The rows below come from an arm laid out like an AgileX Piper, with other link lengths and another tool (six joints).
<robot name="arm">
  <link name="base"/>
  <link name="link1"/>
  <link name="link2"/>
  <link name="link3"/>
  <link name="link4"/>
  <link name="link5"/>
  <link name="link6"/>
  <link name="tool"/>
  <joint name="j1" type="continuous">
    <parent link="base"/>
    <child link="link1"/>
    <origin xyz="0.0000 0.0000 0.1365" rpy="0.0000 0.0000 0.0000"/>
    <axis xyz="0 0 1"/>
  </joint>
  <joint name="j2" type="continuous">
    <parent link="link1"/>
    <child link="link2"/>
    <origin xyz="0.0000 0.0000 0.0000" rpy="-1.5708 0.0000 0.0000"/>
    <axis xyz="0 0 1"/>
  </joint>
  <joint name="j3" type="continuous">
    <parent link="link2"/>
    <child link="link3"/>
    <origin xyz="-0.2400 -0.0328 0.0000" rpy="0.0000 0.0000 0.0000"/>
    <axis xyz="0 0 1"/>
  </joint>
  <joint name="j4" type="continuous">
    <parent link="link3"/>
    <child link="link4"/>
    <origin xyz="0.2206 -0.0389 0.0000" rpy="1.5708 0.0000 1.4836"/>
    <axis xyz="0 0 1"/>
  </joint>
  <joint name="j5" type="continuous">
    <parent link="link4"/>
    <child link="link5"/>
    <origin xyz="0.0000 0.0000 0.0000" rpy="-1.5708 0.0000 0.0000"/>
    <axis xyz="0 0 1"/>
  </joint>
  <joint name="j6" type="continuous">
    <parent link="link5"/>
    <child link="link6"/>
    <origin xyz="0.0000 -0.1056 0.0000" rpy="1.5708 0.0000 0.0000"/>
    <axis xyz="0 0 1"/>
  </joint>
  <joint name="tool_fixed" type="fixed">
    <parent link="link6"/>
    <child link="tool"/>
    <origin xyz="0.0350 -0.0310 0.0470" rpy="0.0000 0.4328 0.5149"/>
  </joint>
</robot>
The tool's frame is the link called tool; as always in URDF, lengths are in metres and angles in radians. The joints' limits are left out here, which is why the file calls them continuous.
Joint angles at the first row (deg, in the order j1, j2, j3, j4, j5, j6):
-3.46 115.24 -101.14 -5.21 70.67 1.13
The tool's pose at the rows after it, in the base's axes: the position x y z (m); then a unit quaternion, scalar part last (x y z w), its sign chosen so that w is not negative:
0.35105 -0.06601 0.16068 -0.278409 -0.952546 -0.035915 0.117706
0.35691 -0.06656 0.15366 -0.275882 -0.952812 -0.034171 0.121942
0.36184 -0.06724 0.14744 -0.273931 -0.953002 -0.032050 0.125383
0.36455 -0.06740 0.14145 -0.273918 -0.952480 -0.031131 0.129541
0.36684 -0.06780 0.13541 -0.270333 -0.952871 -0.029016 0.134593
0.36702 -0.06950 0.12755 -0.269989 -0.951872 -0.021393 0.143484
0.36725 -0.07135 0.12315 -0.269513 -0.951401 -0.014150 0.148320
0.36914 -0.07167 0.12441 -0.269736 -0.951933 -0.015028 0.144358
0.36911 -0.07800 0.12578 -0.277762 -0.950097 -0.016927 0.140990
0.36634 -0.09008 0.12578 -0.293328 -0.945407 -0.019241 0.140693
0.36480 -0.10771 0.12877 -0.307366 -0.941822 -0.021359 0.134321
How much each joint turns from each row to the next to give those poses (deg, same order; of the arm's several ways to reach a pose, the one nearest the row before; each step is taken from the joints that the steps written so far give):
0.00 2.57 -1.58 -0.12 -0.11 -0.11
0.00 2.10 -1.63 0.00 0.00 -0.33
0.00 1.84 -1.42 -0.09 0.00 -0.25
0.00 1.32 -0.69 0.00 -0.14 0.00
0.00 1.23 -0.51 0.00 -0.17 -0.44
0.00 1.29 0.00 -0.64 -0.10 0.00
0.00 0.83 -0.11 -0.69 0.00 0.00
-0.03 0.13 -0.60 -0.01 0.00 0.00
-0.97 0.00 -0.39 0.00 0.00 0.00
-1.88 0.00 0.01 0.00 0.00 0.00
-2.61 0.00 -0.81 0.00 0.00 -0.94

